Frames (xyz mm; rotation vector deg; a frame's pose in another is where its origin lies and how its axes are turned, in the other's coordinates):
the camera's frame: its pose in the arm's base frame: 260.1 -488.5 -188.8 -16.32 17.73 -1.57
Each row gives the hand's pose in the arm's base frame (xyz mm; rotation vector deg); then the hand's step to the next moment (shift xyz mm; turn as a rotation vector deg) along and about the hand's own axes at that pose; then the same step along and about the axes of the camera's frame.
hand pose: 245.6 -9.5 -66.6 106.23 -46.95 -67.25
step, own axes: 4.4 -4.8 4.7 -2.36 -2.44 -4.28
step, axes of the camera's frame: 0.2 -0.4 -8.0 2.89 4.06 2.24
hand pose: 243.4 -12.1 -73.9 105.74 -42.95 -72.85
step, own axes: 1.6 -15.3 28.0 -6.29 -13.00 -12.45
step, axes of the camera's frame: -18.1 5.8 -25.7 10.20 15.90 2.60
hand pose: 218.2 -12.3 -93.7 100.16 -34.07 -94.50
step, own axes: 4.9 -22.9 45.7 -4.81 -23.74 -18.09
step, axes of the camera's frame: -39.5 11.4 -30.8 16.67 25.14 -2.11
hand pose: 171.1 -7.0 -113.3 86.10 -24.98 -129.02
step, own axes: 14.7 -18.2 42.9 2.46 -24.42 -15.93
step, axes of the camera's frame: -44.8 11.9 -15.5 14.06 23.96 -9.18
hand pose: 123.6 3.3 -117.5 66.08 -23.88 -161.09
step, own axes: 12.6 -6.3 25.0 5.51 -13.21 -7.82
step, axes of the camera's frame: -27.7 7.6 0.7 4.95 13.15 -8.28
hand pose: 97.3 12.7 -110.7 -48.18 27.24 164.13
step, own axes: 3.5 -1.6 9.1 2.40 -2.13 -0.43
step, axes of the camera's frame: -8.7 3.2 3.5 -0.79 2.49 -1.91
